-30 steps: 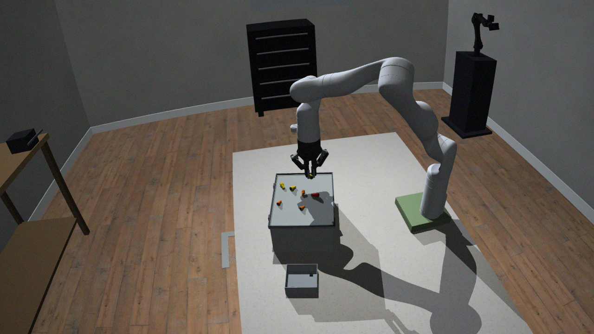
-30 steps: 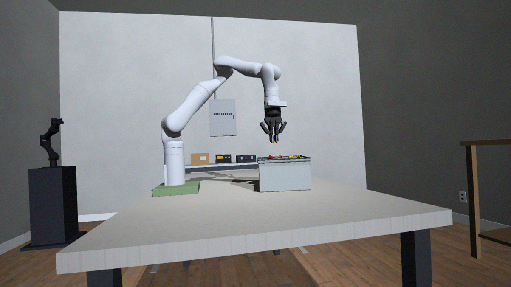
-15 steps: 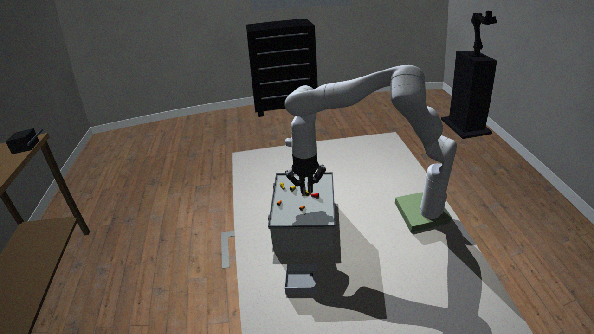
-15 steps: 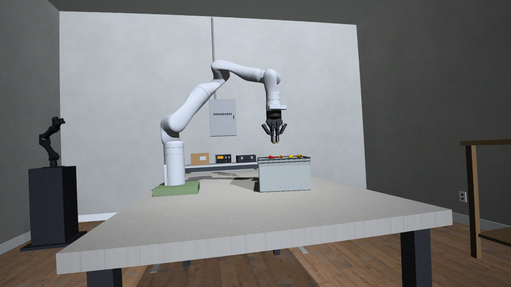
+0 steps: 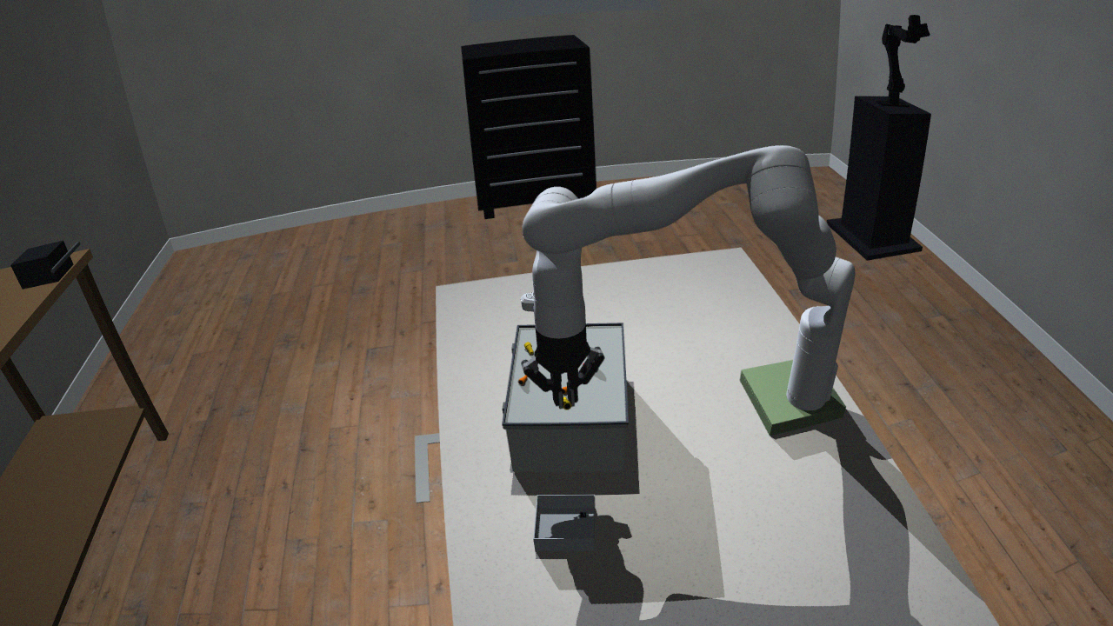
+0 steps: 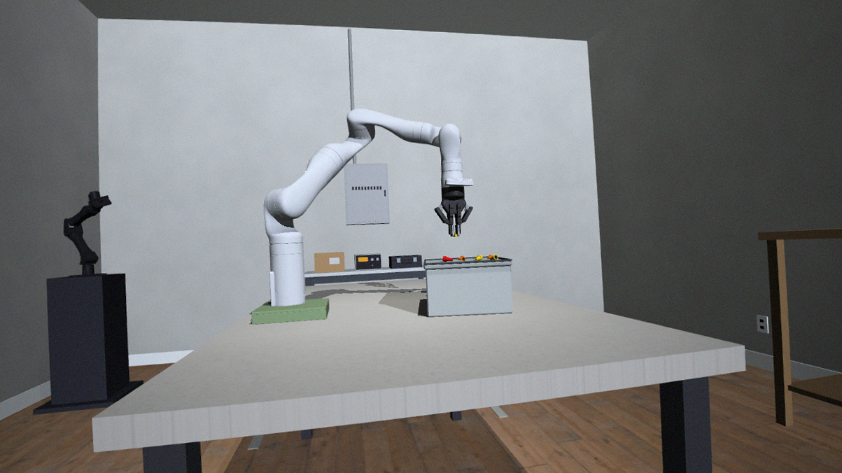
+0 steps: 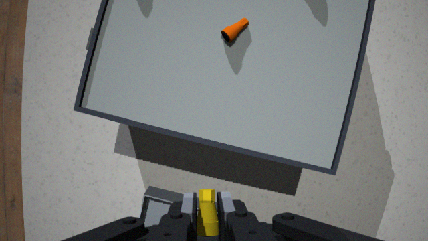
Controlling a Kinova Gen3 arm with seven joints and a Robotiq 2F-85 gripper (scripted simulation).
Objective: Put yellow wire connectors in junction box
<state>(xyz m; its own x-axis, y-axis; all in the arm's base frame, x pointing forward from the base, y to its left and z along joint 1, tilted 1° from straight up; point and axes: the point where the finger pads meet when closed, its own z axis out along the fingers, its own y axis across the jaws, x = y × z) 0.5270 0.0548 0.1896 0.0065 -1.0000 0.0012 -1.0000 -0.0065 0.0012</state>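
Now: hand 170 mm to the left of the tool case, 130 mm above it and 40 mm past it. The rest, counted from my hand: red connector (170 mm to the right, 90 mm below, 80 mm behind).
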